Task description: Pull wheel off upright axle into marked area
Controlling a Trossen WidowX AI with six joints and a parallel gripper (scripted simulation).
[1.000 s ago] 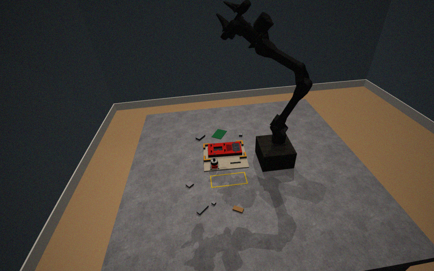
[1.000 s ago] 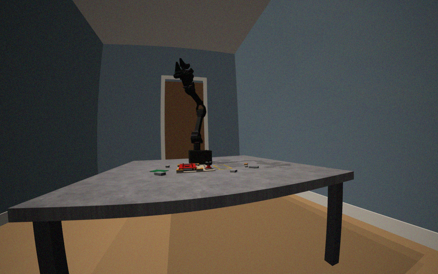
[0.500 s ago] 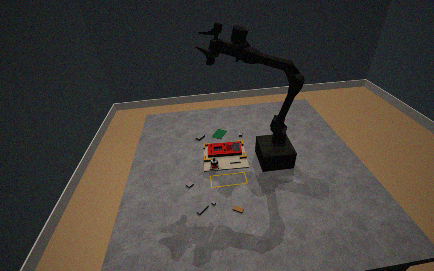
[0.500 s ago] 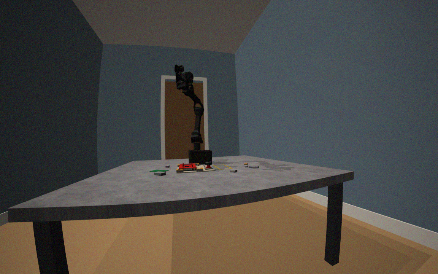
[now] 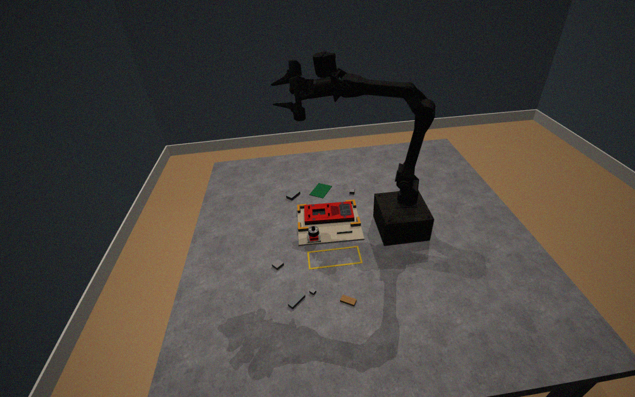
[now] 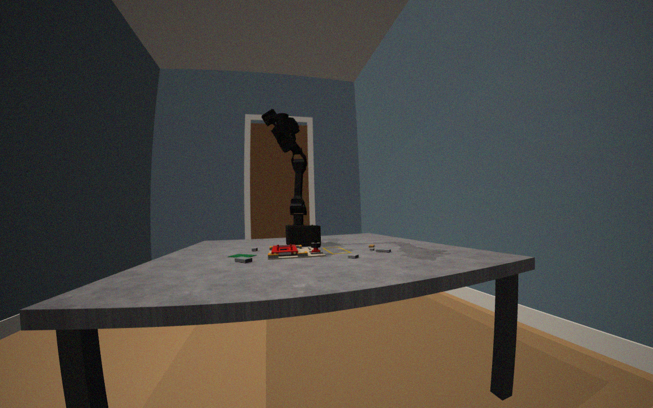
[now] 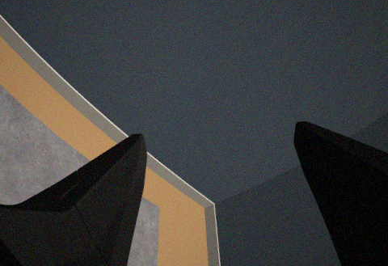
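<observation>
Right now my gripper tip is 11 cm past the black axle, 16 cm to the right of it and 48 cm above it. Also, from my gripper tip: wheel (10 cm behind, 16 cm to the left, 48 cm below); then green tile (14 cm behind, 16 cm to the right, 52 cm below); then brown tile (21 cm behind, 45 cm to the left, 51 cm below).
</observation>
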